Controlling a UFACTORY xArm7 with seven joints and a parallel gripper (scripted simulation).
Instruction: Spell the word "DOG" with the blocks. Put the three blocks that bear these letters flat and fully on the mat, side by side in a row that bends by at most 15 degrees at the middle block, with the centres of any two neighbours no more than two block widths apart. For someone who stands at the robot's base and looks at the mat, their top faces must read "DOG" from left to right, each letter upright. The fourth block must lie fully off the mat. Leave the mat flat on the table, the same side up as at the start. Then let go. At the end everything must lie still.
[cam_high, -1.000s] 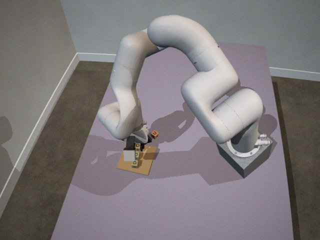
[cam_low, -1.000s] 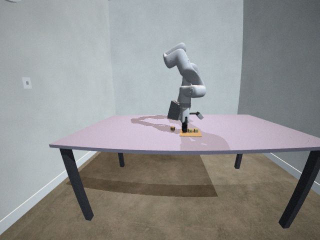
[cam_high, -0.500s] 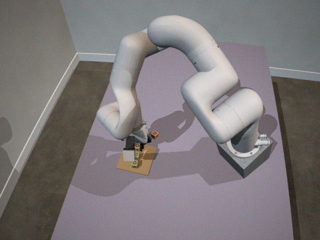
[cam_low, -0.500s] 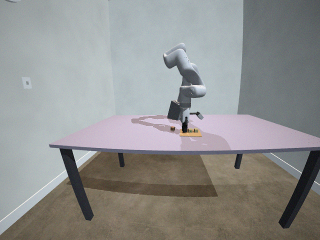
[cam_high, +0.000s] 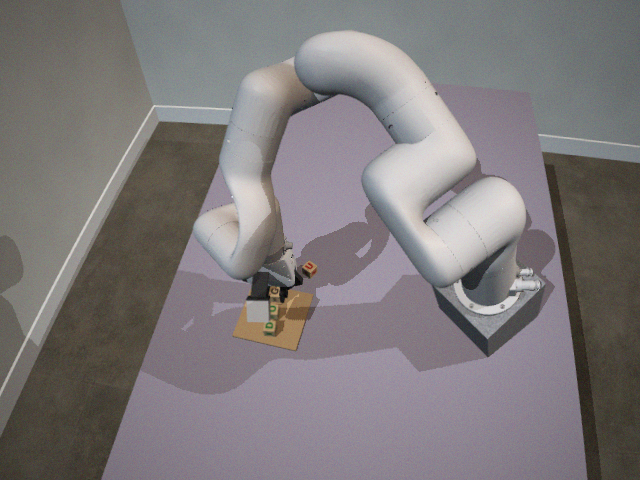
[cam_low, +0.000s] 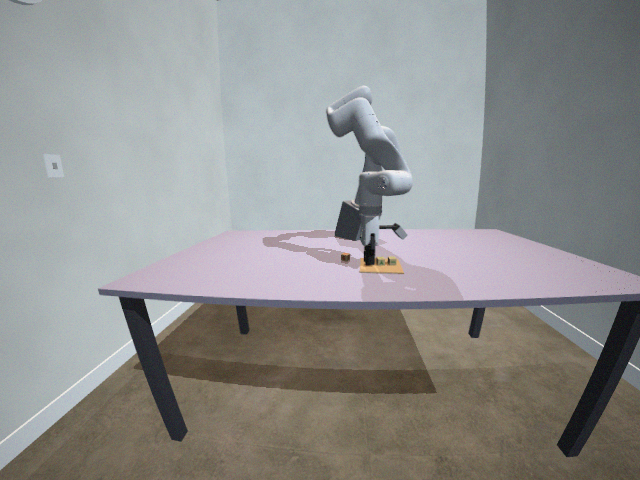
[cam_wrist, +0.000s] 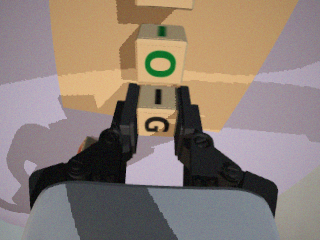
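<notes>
The G block is 10 mm below my hand. Round my hand: mat 40 mm to the left, 30 mm below; D block 10 mm behind, 80 mm to the left, 10 mm below; O block 10 mm behind, 40 mm to the left, 10 mm below.
</notes>
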